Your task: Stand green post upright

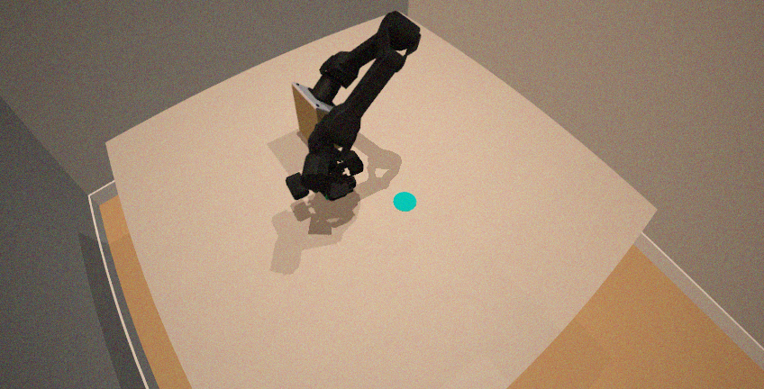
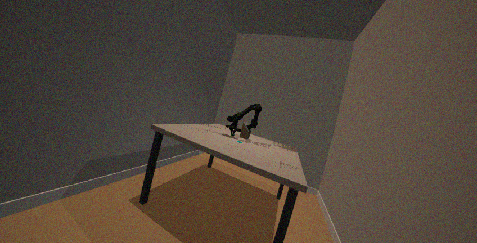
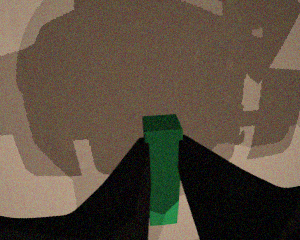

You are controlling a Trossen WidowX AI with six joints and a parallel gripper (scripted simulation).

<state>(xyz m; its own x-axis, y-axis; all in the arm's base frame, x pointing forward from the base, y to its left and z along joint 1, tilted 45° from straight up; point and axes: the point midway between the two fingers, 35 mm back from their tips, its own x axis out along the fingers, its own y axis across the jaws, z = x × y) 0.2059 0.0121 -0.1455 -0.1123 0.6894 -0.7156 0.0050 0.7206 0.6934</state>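
The cyan circle lies 110 mm ahead of my gripper tip, 170 mm to the left of it and 10 mm below it. The rest, counted from my gripper tip: green post 20 mm behind.
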